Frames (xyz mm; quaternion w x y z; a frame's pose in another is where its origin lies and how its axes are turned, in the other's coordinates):
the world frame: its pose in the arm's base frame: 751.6 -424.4 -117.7 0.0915 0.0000 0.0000 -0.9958
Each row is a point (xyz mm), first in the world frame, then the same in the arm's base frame.
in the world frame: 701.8 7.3 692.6
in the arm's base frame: 62.9 -559.5 574.9
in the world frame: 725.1 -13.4 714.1
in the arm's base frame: 36.2 -543.4 596.4
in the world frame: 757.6 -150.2 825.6
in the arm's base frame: -20.7 -414.8 707.9
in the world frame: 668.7 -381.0 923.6
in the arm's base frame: 24.7 -171.6 805.9
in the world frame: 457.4 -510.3 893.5
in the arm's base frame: 208.9 -6.0 775.8
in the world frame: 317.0 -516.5 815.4
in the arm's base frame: 345.8 25.7 697.7
